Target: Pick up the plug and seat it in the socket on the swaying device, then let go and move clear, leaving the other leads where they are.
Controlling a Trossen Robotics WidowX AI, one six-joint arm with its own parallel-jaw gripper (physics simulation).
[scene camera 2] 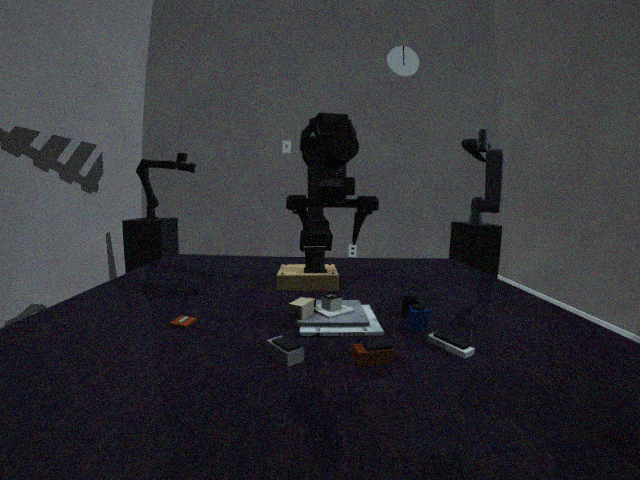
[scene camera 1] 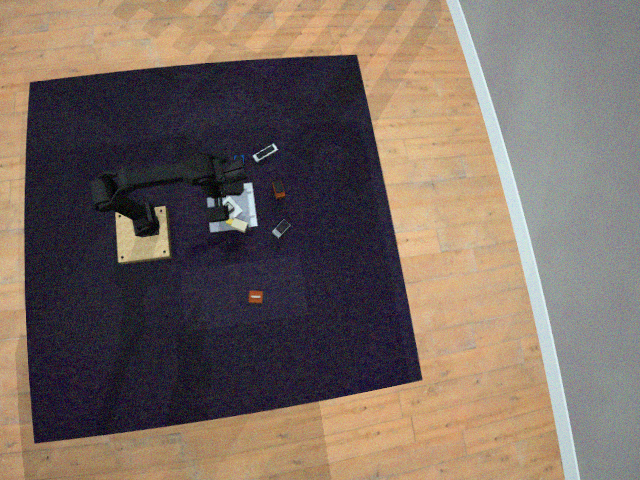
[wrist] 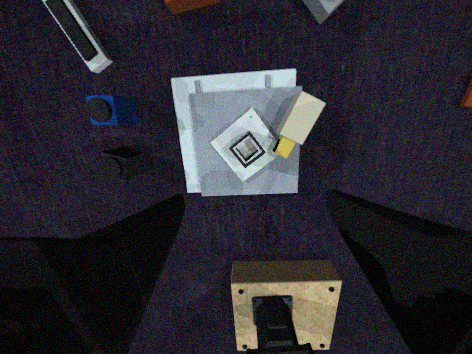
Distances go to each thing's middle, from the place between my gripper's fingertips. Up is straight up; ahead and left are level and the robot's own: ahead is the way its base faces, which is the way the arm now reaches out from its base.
Now: hand 120 mm above the cream plug (wrist: 304, 109), 60 mm to the left of it and 40 mm short of it. Round my hand: blue block (wrist: 103, 109): 170 mm to the left, 140 mm below, 70 mm ahead; then device plate (scene camera 1: 238, 207): 130 mm below, 10 mm ahead.
